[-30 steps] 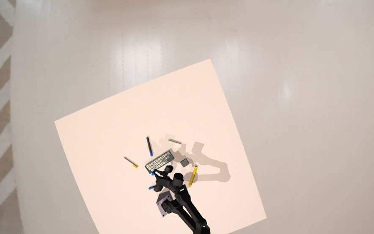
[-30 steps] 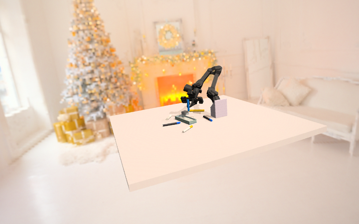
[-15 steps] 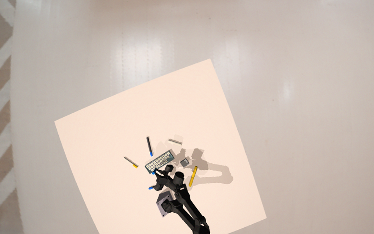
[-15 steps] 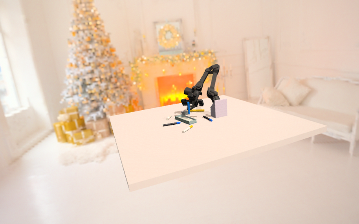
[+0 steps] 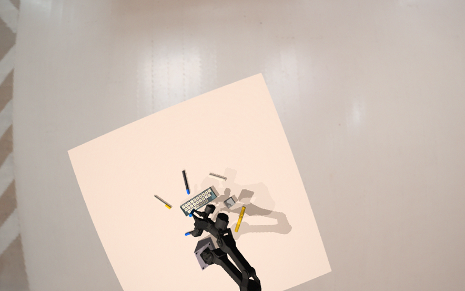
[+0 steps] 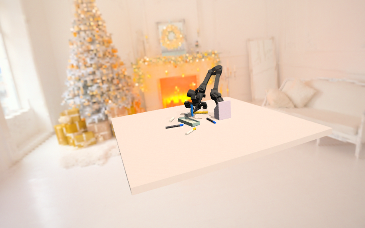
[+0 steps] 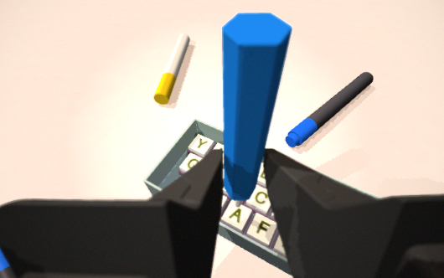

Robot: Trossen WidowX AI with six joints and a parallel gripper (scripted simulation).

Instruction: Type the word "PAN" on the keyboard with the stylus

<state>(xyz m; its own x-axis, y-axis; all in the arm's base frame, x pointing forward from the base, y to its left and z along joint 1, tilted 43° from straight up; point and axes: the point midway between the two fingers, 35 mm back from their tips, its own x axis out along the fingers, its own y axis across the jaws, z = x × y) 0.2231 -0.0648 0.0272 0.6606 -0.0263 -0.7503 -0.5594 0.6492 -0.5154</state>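
Right now my gripper tip is 80 mm to the left of the N key, 80 mm above it and 50 mm short of it. From my gripper tip the other things lie so: blue stylus: 20 mm below; white-and-yellow pen: 150 mm to the left, 100 mm ahead, 80 mm below; grey stylus tip: 50 mm below.
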